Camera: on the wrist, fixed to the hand. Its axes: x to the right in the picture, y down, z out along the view.
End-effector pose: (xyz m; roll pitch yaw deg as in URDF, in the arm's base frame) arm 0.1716 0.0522 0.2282 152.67 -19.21 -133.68
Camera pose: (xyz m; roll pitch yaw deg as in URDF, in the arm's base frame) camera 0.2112 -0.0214 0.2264 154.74 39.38 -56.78
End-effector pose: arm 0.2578 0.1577 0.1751 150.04 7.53 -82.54
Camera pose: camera 0.3389 0.1463 0.1582 -169.64 42.77 17.94
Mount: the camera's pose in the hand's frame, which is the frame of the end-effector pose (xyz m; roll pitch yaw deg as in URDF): 0.0239 -0.0753 -0.0274 -1.67 -13.76 -92.56
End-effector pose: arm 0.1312 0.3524 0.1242 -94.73 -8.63 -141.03
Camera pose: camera 0.1086 0.3612 0.2042 146.45 -68.46 -20.76
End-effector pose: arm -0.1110 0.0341 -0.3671 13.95 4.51 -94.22
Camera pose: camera -0.1788 0.0187 -0.4136 -6.79 -0.02 173.29
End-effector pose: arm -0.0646 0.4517 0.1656 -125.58 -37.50 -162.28
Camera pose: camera -0.0314 0.4397 0.2414 131.39 -29.33 -42.68
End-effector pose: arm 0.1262 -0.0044 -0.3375 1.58 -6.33 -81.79
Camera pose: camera 0.0563 -0.0418 -0.3642 4.72 -11.83 -175.68
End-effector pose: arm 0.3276 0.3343 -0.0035 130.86 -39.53 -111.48
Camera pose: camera 0.3769 0.2684 -0.0184 117.81 45.53 -70.98
